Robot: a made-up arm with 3 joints. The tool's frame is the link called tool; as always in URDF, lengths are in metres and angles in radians.
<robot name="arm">
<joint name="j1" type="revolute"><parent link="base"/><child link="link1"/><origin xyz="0.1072 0.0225 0.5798"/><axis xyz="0 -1 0"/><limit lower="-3.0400" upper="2.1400" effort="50" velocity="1.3"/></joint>
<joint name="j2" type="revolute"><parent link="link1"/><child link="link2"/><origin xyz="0.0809 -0.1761 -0.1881"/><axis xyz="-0.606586 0.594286 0.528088"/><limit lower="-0.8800" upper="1.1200" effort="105" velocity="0.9"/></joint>
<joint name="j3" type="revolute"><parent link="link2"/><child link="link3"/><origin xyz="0.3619 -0.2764 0.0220"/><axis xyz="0 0 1"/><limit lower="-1.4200" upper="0.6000" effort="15" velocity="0.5"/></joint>
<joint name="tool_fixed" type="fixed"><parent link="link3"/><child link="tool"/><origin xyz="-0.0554 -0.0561 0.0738" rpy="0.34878 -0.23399 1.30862"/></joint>
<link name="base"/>
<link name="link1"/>
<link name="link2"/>
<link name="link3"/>
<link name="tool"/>
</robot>
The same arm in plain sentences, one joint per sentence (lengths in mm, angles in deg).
The arm has three revolute joints in a row. What follows holds with every joint at zero, and every direction is one of the base frame's. Joint 1 is mounted 107.2 mm along +x and 22.5 mm along +y and 579.8 mm along +z from the base frame's origin and turns about -y, from -174.18 to 122.61 deg. Joint 2 is mounted 80.9 mm along +x and 176.1 mm along -y and 188.1 mm along -z from joint 1 and turns about the direction (-0.606586, 0.594286, 0.528088), from -50.42 to 64.17 deg. Joint 3 is mounted 361.9 mm along +x and 276.4 mm along -y and 22 mm along +z from joint 2 and turns about +z, from -81.36 to 34.38 deg. The tool frame, which is the frame that the pose is given for, is mounted 55.4 mm along -x and 56.1 mm along -y and 73.8 mm along +z from joint 3; its axes are the base frame's turned by roll 19.98, pitch -13.41 and yaw 74.98 deg (as in URDF: about the fixed x, then y, then z).
